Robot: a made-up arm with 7 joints. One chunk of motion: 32 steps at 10 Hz.
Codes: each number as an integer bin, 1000 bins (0 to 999) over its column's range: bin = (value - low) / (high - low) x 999, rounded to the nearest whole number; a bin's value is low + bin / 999 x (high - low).
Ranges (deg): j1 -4..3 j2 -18..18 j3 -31..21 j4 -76..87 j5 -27..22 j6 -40..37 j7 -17..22
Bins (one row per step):
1: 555 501 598 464 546 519 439
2: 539 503 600 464 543 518 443
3: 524 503 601 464 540 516 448
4: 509 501 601 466 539 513 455
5: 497 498 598 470 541 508 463
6: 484 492 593 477 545 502 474
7: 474 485 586 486 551 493 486
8: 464 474 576 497 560 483 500
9: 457 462 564 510 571 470 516
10: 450 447 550 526 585 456 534
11: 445 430 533 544 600 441 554
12: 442 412 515 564 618 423 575
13: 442 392 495 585 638 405 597
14: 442 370 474 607 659 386 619
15: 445 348 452 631 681 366 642
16: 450 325 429 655 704 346 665
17: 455 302 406 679 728 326 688
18: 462 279 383 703 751 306 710
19: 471 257 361 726 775 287 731
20: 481 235 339 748 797 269 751
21: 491 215 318 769 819 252 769
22: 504 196 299 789 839 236 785
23: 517 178 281 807 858 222 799
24: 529 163 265 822 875 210 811
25: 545 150 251 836 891 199 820
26: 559 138 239 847 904 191 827
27: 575 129 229 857 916 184 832
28: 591 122 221 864 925 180 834
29: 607 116 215 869 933 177 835
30: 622 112 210 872 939 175 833
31: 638 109 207 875 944 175 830
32: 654 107 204 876 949 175 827
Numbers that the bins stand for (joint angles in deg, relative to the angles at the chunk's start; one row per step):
1: -0.11 0.05 0.13 -0.29 -0.22 0.00 0.14
2: -0.22 0.13 0.23 -0.29 -0.37 -0.07 0.29
3: -0.33 0.13 0.28 -0.29 -0.51 -0.23 0.49
4: -0.43 0.05 0.28 0.03 -0.56 -0.46 0.76
5: -0.52 -0.05 0.13 0.69 -0.46 -0.84 1.08
6: -0.61 -0.27 -0.13 1.83 -0.27 -1.31 1.50
7: -0.68 -0.52 -0.50 3.30 0.03 -2.00 1.97
8: -0.75 -0.92 -1.02 5.09 0.47 -2.77 2.52
9: -0.80 -1.35 -1.64 7.21 1.01 -3.77 3.14
10: -0.85 -1.89 -2.37 9.82 1.69 -4.85 3.85
11: -0.88 -2.50 -3.26 12.76 2.43 -6.01 4.63
12: -0.90 -3.15 -4.19 16.02 3.31 -7.40 5.45
13: -0.90 -3.87 -5.23 19.45 4.29 -8.78 6.31
14: -0.90 -4.67 -6.33 23.04 5.32 -10.25 7.17
15: -0.88 -5.46 -7.47 26.96 6.40 -11.79 8.06
16: -0.85 -6.29 -8.67 30.87 7.53 -13.33 8.96
17: -0.81 -7.12 -9.87 34.79 8.71 -14.87 9.86
18: -0.76 -7.95 -11.06 38.70 9.84 -16.41 10.72
19: -0.70 -8.74 -12.21 42.46 11.01 -17.88 11.54
20: -0.63 -9.53 -13.35 46.05 12.09 -19.27 12.32
21: -0.56 -10.25 -14.45 49.47 13.17 -20.58 13.02
22: -0.47 -10.94 -15.44 52.74 14.15 -21.81 13.65
23: -0.38 -11.59 -16.37 55.67 15.08 -22.89 14.19
24: -0.29 -12.13 -17.21 58.12 15.92 -23.81 14.66
25: -0.18 -12.59 -17.93 60.40 16.70 -24.66 15.01
26: -0.08 -13.03 -18.56 62.20 17.34 -25.28 15.29
27: 0.03 -13.35 -19.08 63.83 17.93 -25.82 15.48
28: 0.14 -13.60 -19.50 64.97 18.37 -26.13 15.56
29: 0.25 -13.82 -19.81 65.79 18.76 -26.36 15.60
30: 0.36 -13.96 -20.07 66.28 19.06 -26.51 15.52
31: 0.47 -14.07 -20.23 66.77 19.30 -26.51 15.40
32: 0.58 -14.14 -20.38 66.93 19.55 -26.51 15.29

